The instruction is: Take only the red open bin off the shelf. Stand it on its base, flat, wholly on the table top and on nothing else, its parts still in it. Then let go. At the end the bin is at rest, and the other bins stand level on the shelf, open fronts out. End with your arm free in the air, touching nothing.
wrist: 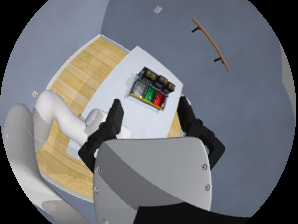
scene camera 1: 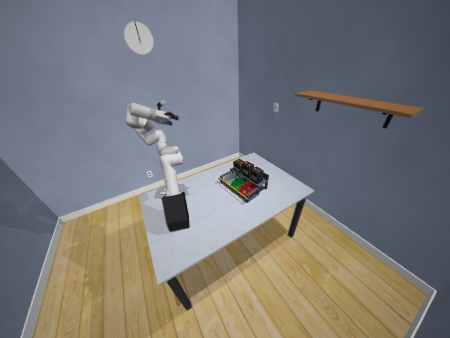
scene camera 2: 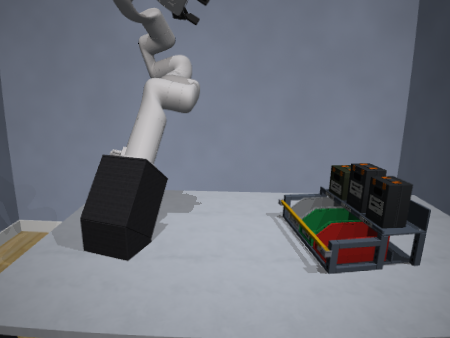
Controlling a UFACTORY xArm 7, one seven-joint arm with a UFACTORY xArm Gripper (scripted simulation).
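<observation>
The gripper can be seen in the pictures, along with a green bin.
</observation>
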